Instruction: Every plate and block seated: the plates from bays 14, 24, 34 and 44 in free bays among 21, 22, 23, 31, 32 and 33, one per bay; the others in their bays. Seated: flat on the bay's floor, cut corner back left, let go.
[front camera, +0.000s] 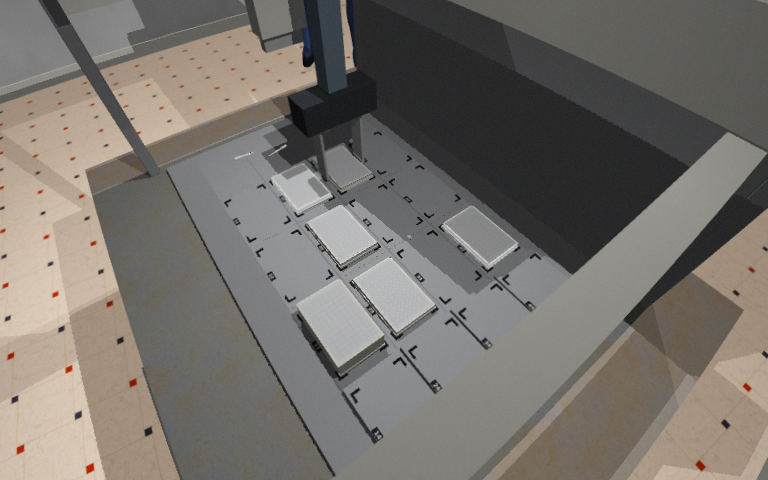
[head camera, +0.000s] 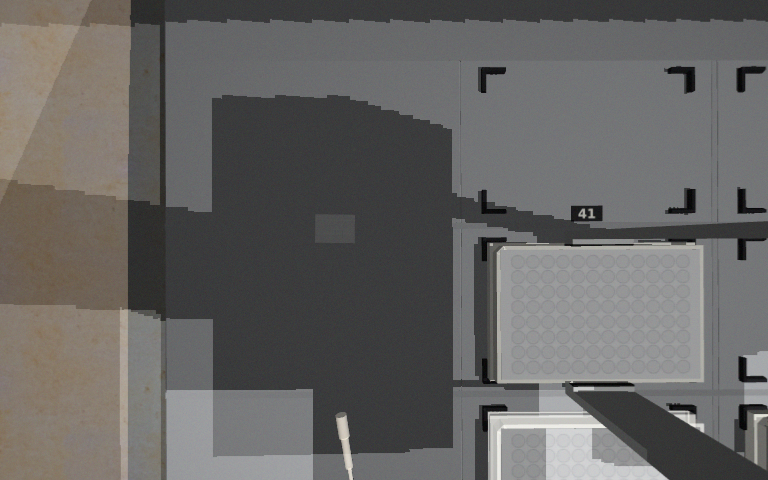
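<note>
A plate stands in bay 31, level and low between the corner marks; its cut corner shows at the back left in the head view. My gripper is shut on it, one jaw at each long side. A sliver of height under it cannot be ruled out. Other plates lie in bay 21, bay 22, bay 23 and bay 43. A taller block stands in bay 13. Bays 14, 24, 34, 44, 32 and 33 hold no plate.
Bay 41 beside the held plate holds no plate. Two thin white sticks lie at the deck's far left end; one stick also shows in the head view. A dark wall runs along the back, a pale beam along the near end.
</note>
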